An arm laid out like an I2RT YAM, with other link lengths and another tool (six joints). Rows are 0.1 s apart.
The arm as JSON. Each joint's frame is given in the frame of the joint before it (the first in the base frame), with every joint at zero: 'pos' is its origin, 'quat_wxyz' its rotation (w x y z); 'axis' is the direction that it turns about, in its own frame. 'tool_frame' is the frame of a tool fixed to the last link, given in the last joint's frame.
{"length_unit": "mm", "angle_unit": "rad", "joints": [
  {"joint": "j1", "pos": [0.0, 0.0, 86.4], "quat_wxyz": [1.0, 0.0, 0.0, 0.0], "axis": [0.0, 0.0, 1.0]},
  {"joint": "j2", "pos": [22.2, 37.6, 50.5], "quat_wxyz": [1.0, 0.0, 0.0, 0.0], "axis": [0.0, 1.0, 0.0]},
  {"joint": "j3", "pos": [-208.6, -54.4, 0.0], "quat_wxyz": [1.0, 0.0, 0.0, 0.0], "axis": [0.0, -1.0, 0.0]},
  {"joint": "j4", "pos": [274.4, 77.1, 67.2], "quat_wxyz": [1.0, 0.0, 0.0, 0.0], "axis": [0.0, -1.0, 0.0]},
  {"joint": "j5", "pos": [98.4, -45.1, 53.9], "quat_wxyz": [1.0, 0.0, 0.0, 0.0], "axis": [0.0, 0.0, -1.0]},
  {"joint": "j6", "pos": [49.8, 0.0, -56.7], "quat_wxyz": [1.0, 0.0, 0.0, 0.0], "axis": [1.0, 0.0, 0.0]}
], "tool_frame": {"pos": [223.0, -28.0, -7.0], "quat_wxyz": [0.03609, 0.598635, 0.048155, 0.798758]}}
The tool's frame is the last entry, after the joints.
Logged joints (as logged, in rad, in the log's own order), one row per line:
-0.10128 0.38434 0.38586 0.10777 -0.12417 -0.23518
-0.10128 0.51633 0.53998 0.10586 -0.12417 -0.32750
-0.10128 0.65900 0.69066 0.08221 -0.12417 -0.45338
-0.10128 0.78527 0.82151 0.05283 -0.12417 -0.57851
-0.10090 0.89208 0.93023 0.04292 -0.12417 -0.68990
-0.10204 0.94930 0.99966 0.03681 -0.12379 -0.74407
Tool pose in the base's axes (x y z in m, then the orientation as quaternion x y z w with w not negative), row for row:
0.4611 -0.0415 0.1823 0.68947 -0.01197 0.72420 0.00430
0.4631 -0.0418 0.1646 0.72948 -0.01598 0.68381 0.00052
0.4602 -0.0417 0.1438 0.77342 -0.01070 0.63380 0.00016
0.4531 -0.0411 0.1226 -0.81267 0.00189 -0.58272 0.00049
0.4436 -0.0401 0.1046 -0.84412 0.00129 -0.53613 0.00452
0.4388 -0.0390 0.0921 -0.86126 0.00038 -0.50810 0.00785
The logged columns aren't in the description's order. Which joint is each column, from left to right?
Columns, left to right: j5, j3, j2, j6, j1, j4.
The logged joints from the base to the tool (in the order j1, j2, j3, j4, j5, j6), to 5 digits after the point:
-0.12417 0.38586 0.38434 -0.23518 -0.10128 0.10777
-0.12417 0.53998 0.51633 -0.32750 -0.10128 0.10586
-0.12417 0.69066 0.65900 -0.45338 -0.10128 0.08221
-0.12417 0.82151 0.78527 -0.57851 -0.10128 0.05283
-0.12417 0.93023 0.89208 -0.68990 -0.10090 0.04292
-0.12379 0.99966 0.94930 -0.74407 -0.10204 0.03681

